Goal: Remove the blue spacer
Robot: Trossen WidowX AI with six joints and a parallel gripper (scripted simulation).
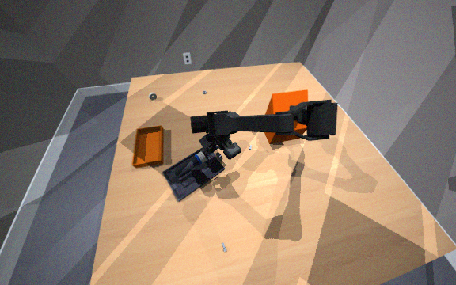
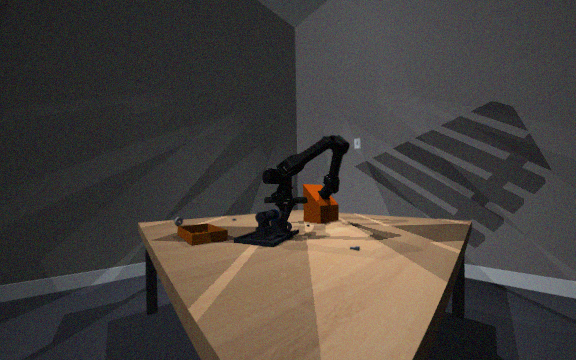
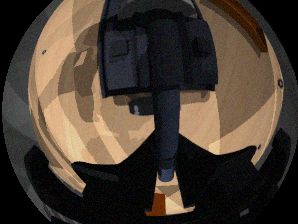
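Now: the shaft 6 cm ahead of my gripper tip, 4 cm to the left of it and 3 cm above it. The rest, counted from my gripper tip: orange tray (34 cm ahead, 6 cm to the right, 4 cm below); then white spacer ring (9 cm ahead, 5 cm to the left, 3 cm above); then blue spacer (10 cm ahead, 6 cm to the left, 3 cm above).
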